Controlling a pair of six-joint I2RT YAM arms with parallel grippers.
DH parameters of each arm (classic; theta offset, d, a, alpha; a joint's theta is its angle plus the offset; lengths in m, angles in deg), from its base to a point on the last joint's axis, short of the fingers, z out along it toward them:
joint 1: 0 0.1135 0.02 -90
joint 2: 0 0 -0.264 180
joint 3: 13.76 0 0.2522 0
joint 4: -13.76 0 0.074 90
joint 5: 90 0 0 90
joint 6: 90 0.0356 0 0
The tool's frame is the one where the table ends.
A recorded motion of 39 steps. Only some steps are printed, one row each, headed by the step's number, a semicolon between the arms.
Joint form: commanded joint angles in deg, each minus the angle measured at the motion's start. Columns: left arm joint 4, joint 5, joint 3, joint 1, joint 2, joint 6; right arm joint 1, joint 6, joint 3, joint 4, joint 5, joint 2.
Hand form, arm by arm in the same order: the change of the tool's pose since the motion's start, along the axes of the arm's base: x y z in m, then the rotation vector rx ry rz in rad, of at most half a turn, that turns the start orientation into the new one. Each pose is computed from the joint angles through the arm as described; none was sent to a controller.
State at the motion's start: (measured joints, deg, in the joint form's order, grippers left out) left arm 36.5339 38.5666 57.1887 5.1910 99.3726 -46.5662; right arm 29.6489 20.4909 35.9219 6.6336 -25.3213 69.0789
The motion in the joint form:
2: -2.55 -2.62 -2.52 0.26 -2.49 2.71; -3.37 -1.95 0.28 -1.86 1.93 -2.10
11: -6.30 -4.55 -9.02 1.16 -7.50 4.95; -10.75 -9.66 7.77 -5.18 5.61 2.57
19: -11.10 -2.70 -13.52 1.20 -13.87 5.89; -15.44 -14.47 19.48 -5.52 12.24 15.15
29: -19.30 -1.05 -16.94 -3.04 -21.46 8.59; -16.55 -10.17 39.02 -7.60 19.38 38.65
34: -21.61 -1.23 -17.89 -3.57 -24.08 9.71; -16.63 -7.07 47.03 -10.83 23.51 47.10
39: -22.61 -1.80 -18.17 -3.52 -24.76 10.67; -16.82 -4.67 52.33 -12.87 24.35 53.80
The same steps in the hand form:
2: -0.0111 0.0020 -0.0032 0.0412 0.0203 0.0454; 0.0041 -0.0161 0.0070 -0.0269 -0.0404 -0.0753
11: -0.0387 0.0058 -0.0165 0.0729 0.0930 0.0869; 0.0415 -0.0399 0.0253 -0.1404 -0.1347 -0.2049
19: -0.0657 0.0021 -0.0149 0.0763 0.1337 0.0515; 0.1038 -0.0516 0.0311 -0.2650 -0.1745 -0.3474
29: -0.0949 -0.0236 -0.0101 0.1084 0.1726 -0.0617; 0.2005 -0.0402 -0.0070 -0.3268 -0.0449 -0.4918
34: -0.1042 -0.0264 -0.0073 0.1251 0.1723 -0.0721; 0.2319 -0.0362 -0.0291 -0.3592 0.0313 -0.5711
39: -0.1067 -0.0260 -0.0075 0.1406 0.1740 -0.0656; 0.2525 -0.0336 -0.0552 -0.3688 0.1037 -0.5997

